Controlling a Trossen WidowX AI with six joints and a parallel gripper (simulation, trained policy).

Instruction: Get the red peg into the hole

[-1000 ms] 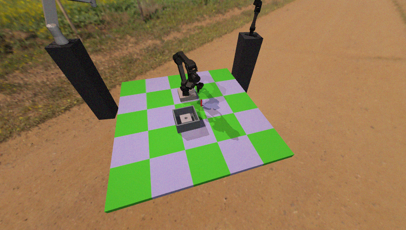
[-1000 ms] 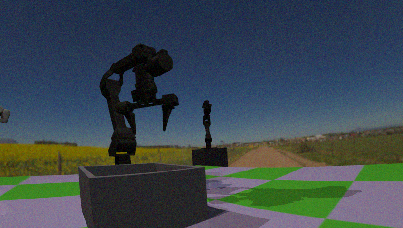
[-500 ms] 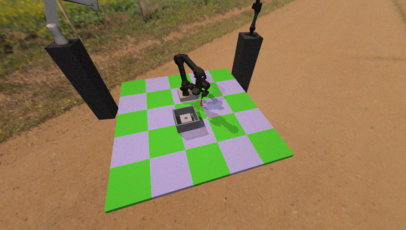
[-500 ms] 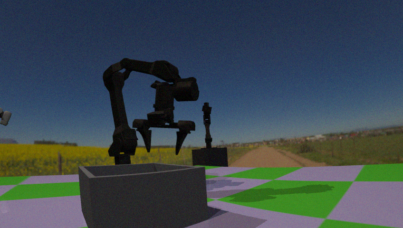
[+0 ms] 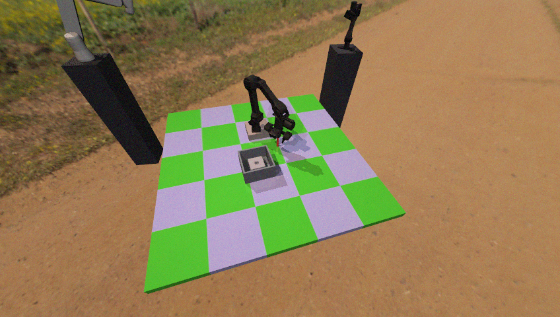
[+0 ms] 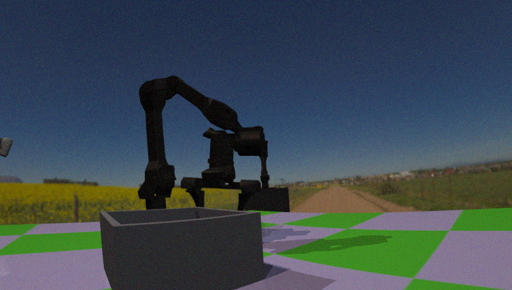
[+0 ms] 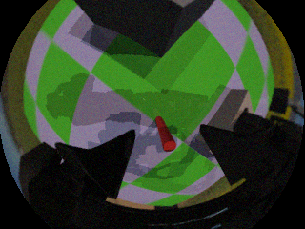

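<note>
The red peg lies 10 mm to the left of my gripper tip and 10 mm below it. The rest, counted from my gripper tip: pale plate (190 mm ahead, 150 mm to the right, 10 mm below); dark grey box (190 mm ahead, 150 mm to the right, 30 mm below).
</note>
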